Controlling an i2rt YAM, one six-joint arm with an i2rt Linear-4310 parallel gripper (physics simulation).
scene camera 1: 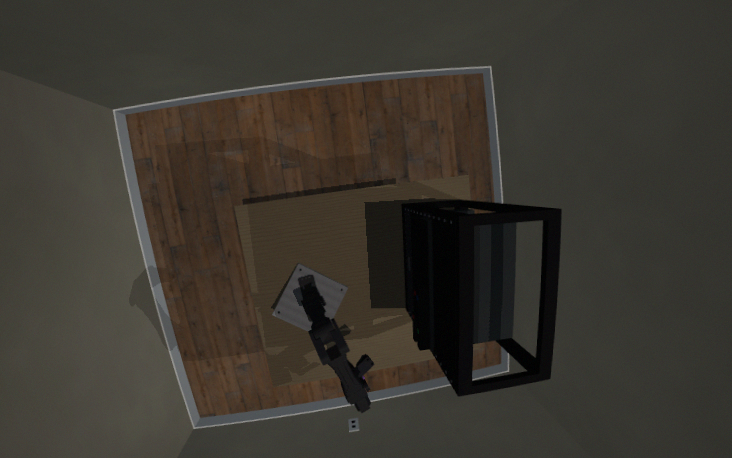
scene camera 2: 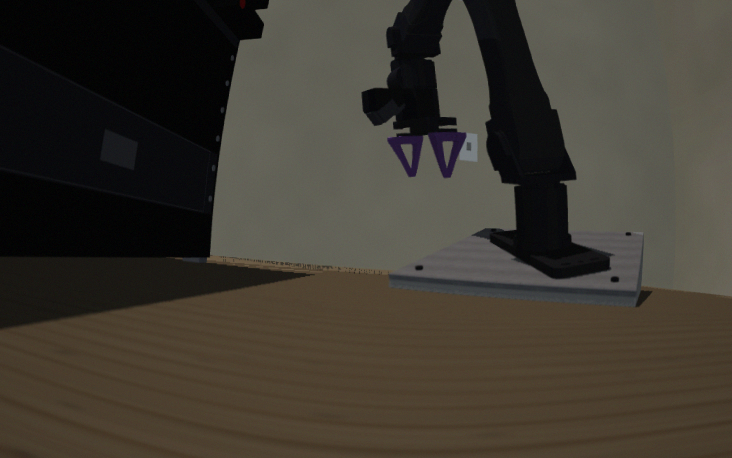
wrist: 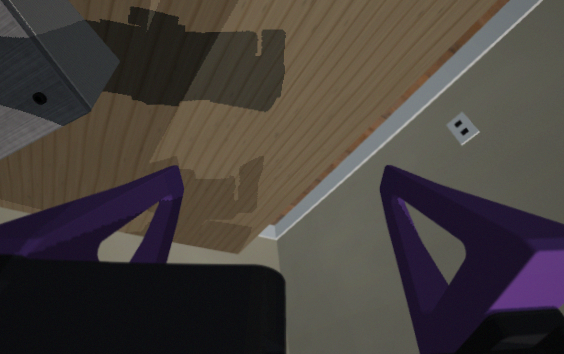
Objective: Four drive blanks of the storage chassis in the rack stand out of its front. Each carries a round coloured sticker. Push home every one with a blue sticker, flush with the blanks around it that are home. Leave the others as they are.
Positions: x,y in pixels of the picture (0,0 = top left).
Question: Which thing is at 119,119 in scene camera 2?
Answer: A black rack.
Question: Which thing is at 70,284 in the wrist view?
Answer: My gripper.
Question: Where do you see a black rack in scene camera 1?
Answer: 459,267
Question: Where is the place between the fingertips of my gripper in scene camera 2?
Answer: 428,177
